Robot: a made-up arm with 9 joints.
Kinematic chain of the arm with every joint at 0, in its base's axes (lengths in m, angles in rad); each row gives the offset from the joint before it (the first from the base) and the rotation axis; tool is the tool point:
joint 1: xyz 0 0 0.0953 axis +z
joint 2: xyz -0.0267 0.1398 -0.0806 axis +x
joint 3: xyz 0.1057 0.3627 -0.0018 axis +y
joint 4: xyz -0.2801 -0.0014 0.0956 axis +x
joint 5: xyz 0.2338 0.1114 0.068 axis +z
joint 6: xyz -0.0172 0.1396 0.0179 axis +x
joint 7: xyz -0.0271 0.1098 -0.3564 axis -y
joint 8: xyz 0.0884 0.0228 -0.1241 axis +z
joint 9: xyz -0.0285 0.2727 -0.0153 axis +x
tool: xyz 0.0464 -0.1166 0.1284
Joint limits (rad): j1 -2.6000..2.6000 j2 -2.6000..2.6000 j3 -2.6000..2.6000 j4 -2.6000..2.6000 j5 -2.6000..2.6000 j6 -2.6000..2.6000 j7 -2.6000..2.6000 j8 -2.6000..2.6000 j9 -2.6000..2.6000
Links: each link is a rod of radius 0.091 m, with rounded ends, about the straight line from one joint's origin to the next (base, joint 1, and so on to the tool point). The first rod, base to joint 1, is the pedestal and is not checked.
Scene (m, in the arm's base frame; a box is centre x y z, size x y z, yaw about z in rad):
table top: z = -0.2
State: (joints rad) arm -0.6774 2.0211 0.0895 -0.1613 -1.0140 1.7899 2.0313 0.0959 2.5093
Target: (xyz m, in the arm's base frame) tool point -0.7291 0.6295 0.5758
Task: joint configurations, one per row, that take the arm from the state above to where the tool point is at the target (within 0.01 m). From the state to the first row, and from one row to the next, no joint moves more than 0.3 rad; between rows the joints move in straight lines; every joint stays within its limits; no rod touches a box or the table.
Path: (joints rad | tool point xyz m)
1: -0.4033 1.8740 0.2565 -0.3855 -0.8501 1.6321 1.9383 0.1851 2.5200 | 0.3108 -0.6403 0.5486
2: -0.1293 1.7270 0.4235 -0.6096 -0.6863 1.4742 1.8453 0.2744 2.5307 | 0.5725 -0.1953 0.8538
3: 0.1448 1.5799 0.5905 -0.8338 -0.5224 1.3164 1.7524 0.3636 2.5414 | 0.4205 0.4105 0.9824
4: 0.4188 1.4328 0.7575 -1.0580 -0.3586 1.1585 1.6594 0.4529 2.5521 | -0.1276 0.7733 0.8735
5: 0.6929 1.2858 0.9245 -1.2822 -0.1947 1.0007 1.5664 0.5421 2.5628 | -0.7291 0.6294 0.5758

